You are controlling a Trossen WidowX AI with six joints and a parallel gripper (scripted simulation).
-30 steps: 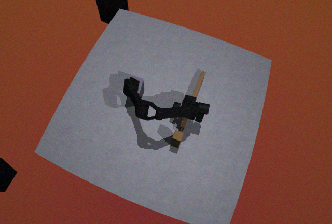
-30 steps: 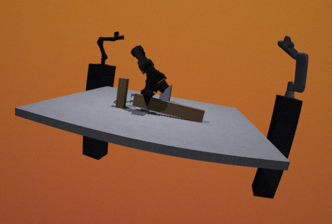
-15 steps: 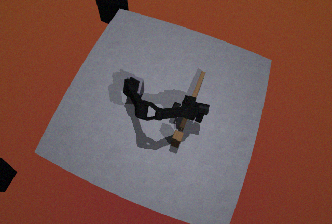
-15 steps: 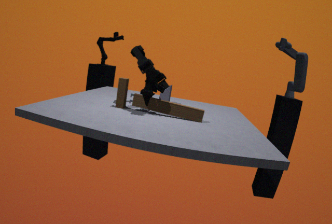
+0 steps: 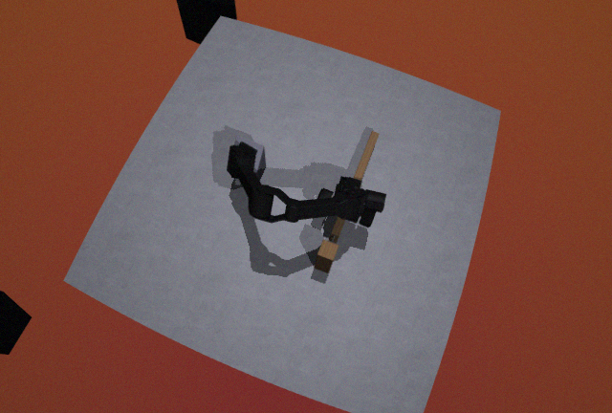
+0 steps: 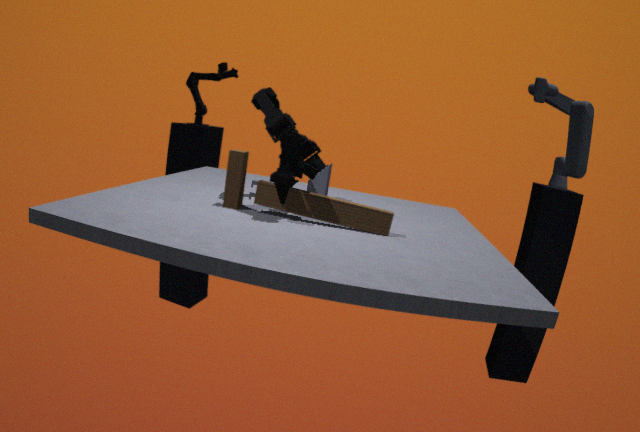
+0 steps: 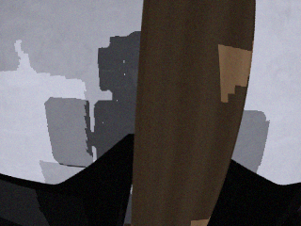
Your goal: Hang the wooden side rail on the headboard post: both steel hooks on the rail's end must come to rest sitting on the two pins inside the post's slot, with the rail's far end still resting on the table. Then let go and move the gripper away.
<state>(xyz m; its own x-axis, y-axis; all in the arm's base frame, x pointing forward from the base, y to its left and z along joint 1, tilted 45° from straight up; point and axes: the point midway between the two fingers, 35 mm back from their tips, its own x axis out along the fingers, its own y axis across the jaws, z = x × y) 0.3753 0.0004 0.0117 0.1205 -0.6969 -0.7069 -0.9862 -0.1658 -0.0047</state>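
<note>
Now: the wooden headboard post 20 mm ahead of my gripper tip, 160 mm to the right of it and 40 mm above it.
</note>
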